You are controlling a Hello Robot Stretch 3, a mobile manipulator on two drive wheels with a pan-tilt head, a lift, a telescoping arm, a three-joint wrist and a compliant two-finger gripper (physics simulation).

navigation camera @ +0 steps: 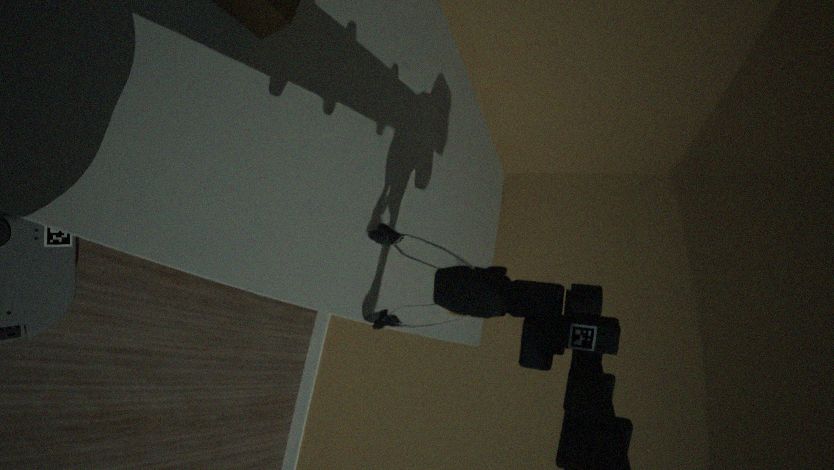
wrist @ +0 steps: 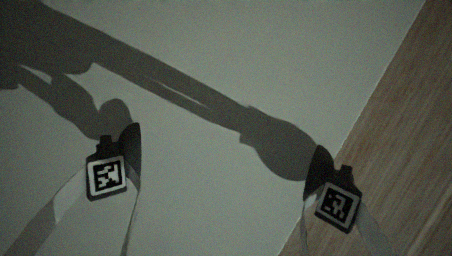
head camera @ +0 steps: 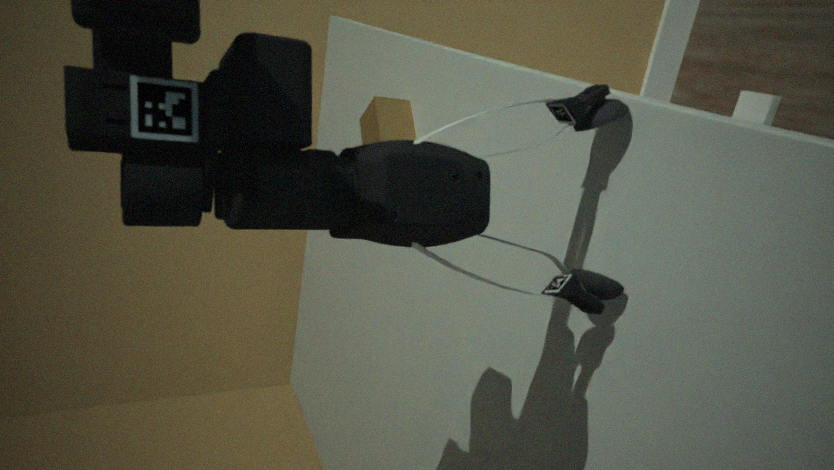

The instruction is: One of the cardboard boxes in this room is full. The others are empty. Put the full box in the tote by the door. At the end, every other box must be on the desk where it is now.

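Places are measured from the robot's base along level axes (x back, y right, z up), in metres.
Pixels of known places: gripper, fingertip midpoint: (navigation camera: pixel 369 275) (head camera: pixel 615 200).
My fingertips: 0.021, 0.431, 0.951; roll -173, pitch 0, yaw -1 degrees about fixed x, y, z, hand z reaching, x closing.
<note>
Ahead of a thing's pixels: the offset from my fingertips to its middle, as dx, dy, dz. "pt": to the spot under its first point. Level surfaces: height alone.
A small cardboard box @(+0.097, +0.396, +0.025) (head camera: pixel 396 121) stands on the white desk @(dz +0.000) (head camera: pixel 712 262) (navigation camera: pixel 233 192) (wrist: pixel 210 220) in the head view, partly hidden behind my gripper's body. A brown box @(pt -0.282, -0.254, +0.035) (navigation camera: pixel 265 14) is cut off by the top edge of the navigation view, in shadow on the desk. My gripper (head camera: pixel 595 195) (navigation camera: pixel 382 276) (wrist: pixel 226 153) is open and empty. Its fingers are spread low over the desk near one edge, with their shadows close by the tips. Whether either box is full cannot be seen. The tote and the door do not show.
Tan walls (head camera: pixel 145 303) (navigation camera: pixel 583 116) meet the desk's far sides. The wooden floor @(dz -0.950) (head camera: pixel 758 52) (navigation camera: pixel 175 361) (wrist: pixel 400 130) lies beyond the desk edge. A pale block (head camera: pixel 757 108) shows past that edge. My base (navigation camera: pixel 35 286) is at the left of the navigation view, beside the desk.
</note>
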